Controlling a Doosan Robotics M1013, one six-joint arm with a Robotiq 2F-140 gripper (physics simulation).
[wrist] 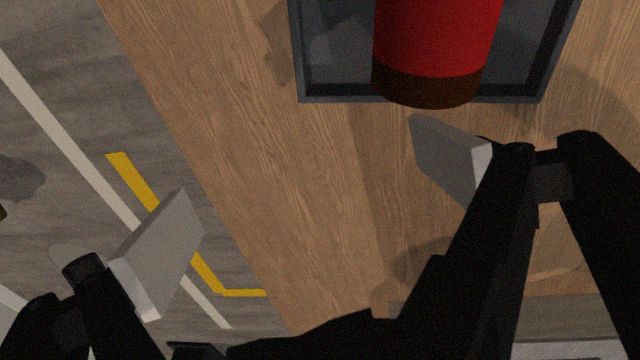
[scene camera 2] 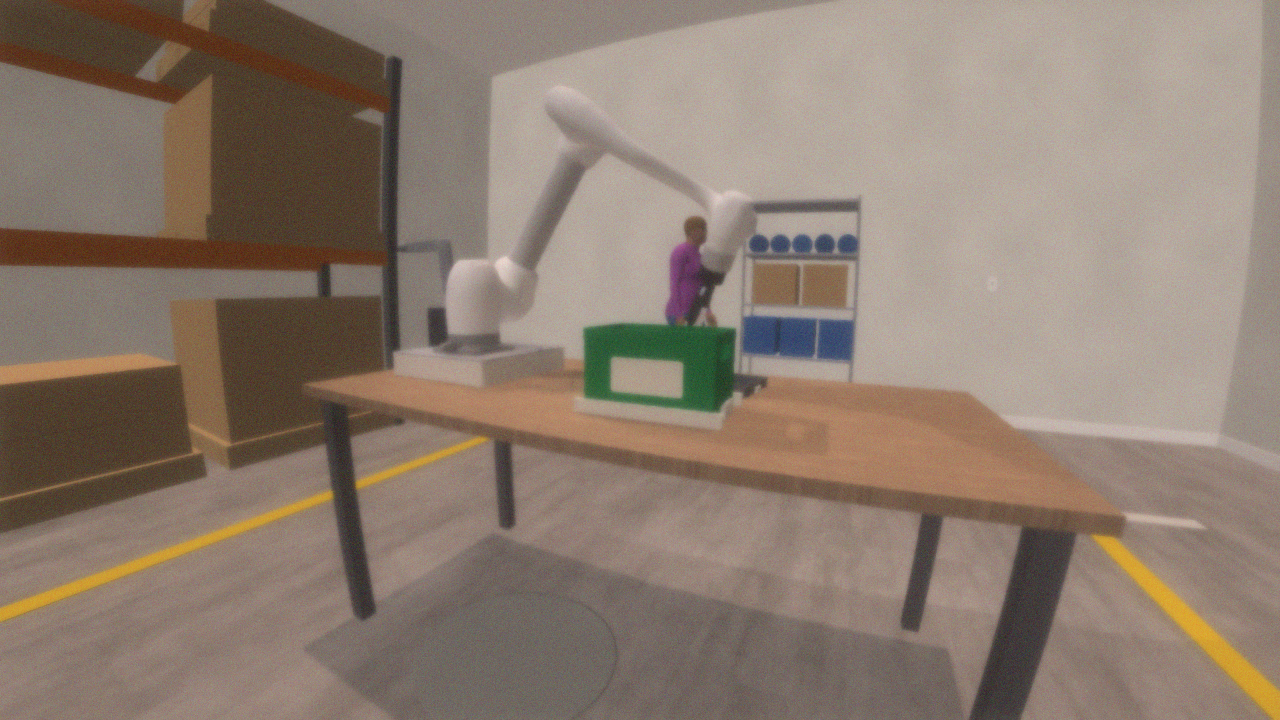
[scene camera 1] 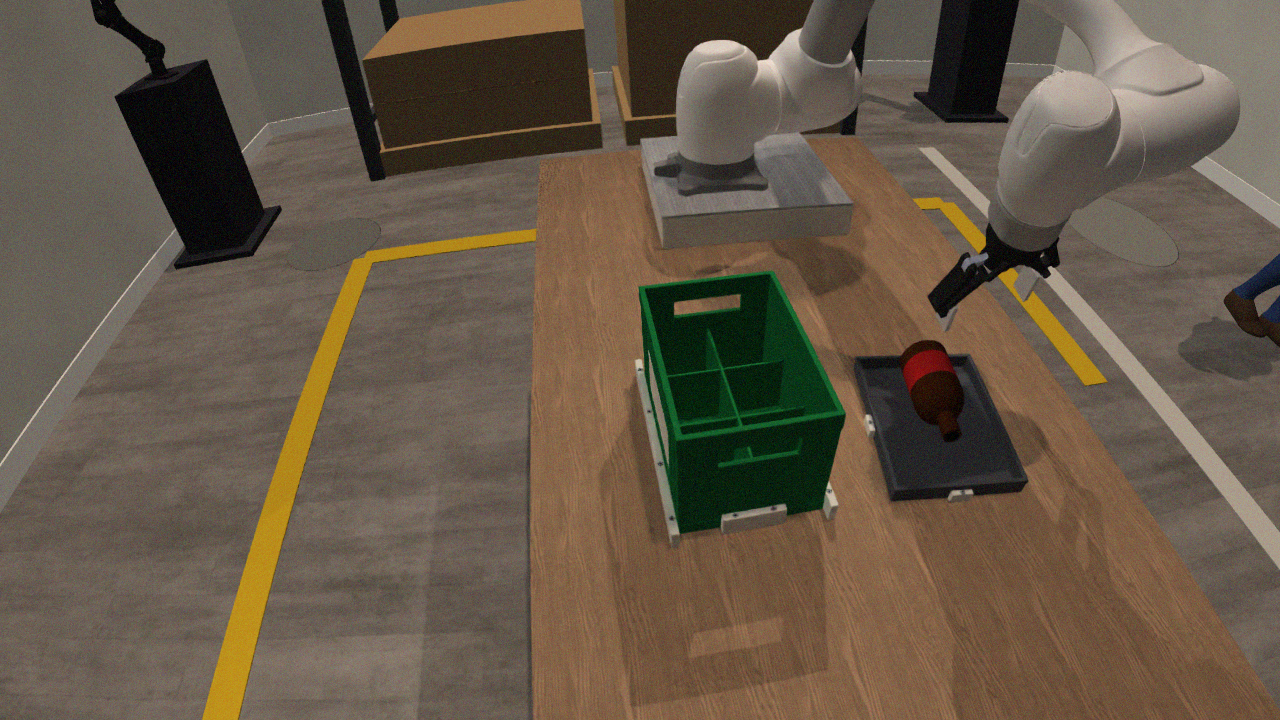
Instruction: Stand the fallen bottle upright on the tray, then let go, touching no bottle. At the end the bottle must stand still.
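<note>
A brown bottle with a red label lies on its side on the dark tray. Its neck points toward the near end of the tray in scene camera 1, and its base is at the far rim. My gripper is open and empty. It hangs above the table beyond the tray's far rim, near the bottle's base but apart from it. In the wrist view the bottle's neck is cut off by the frame's top edge. In scene camera 2 the bottle does not show, and the crate hides most of the tray.
A green crate with compartments stands beside the tray, with white blocks at its foot. The arm's base plate is at the table's far end. A person stands behind the table. Shelving and large boxes stand farther back.
</note>
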